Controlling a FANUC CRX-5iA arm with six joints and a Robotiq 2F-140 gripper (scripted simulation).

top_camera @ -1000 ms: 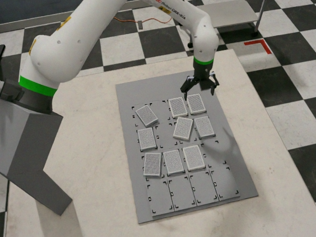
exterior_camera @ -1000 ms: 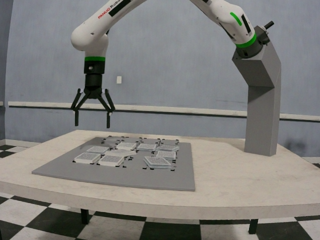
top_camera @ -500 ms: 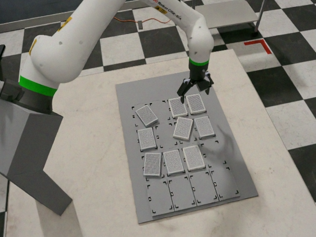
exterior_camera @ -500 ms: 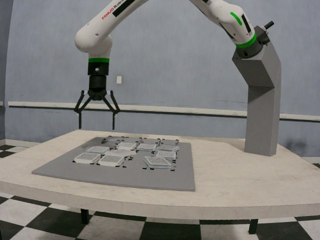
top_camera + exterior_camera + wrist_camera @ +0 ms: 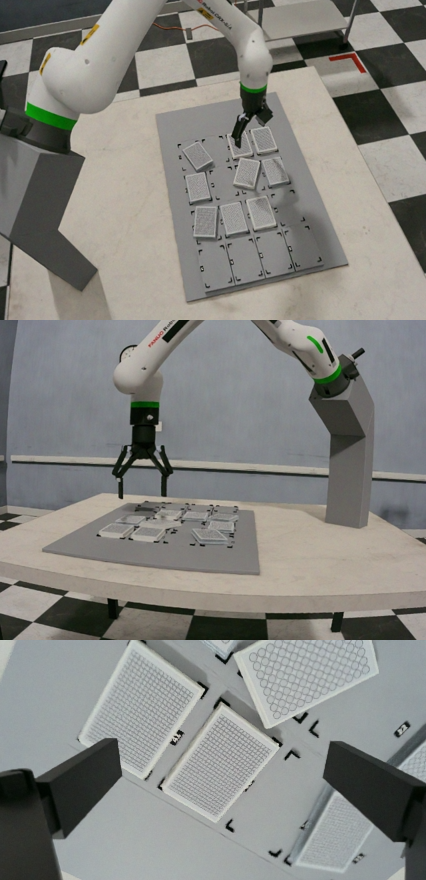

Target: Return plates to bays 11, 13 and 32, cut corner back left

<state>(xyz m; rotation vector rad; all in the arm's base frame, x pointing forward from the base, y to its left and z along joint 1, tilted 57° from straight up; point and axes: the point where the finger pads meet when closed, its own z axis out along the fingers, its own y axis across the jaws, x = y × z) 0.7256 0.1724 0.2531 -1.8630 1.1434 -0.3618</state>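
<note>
Now: the plate 220 mm behind my hand, 110 mm below it and 10 mm to the right of it. The rest, counted from my hand: bay label 21 (190 mm behind, 120 mm below, 10 mm to the left); then bay label 11 (290 mm behind, 120 mm below, 10 mm to the right).
</note>
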